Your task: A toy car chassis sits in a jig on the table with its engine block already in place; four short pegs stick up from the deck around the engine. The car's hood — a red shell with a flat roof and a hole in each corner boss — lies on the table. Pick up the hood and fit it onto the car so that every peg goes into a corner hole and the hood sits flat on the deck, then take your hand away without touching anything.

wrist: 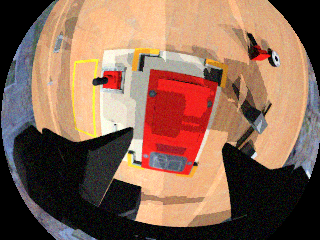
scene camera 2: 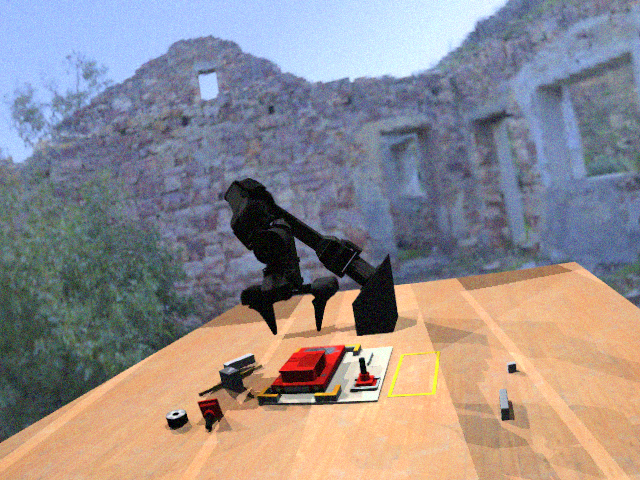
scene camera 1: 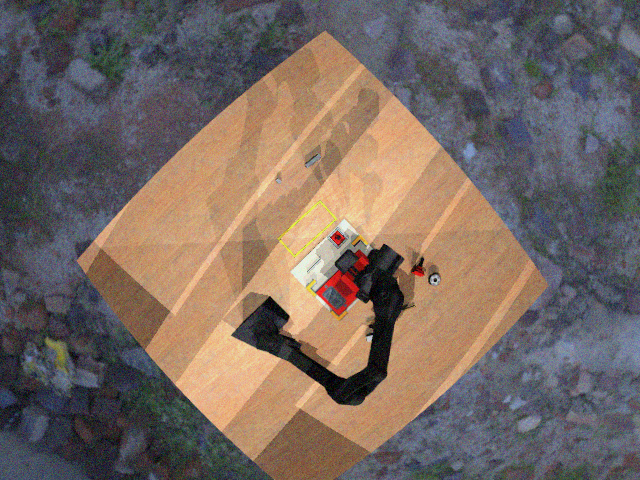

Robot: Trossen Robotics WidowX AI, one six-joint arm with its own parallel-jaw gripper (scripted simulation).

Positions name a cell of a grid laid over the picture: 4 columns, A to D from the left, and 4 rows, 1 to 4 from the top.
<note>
My gripper (scene camera 2: B3) is open, with nothing in its grasp. Also in view: a red hood (scene camera 2: B4).
The red hood shows as well in the wrist view (wrist: C2). My gripper shows as well in the wrist view (wrist: C3).
</note>
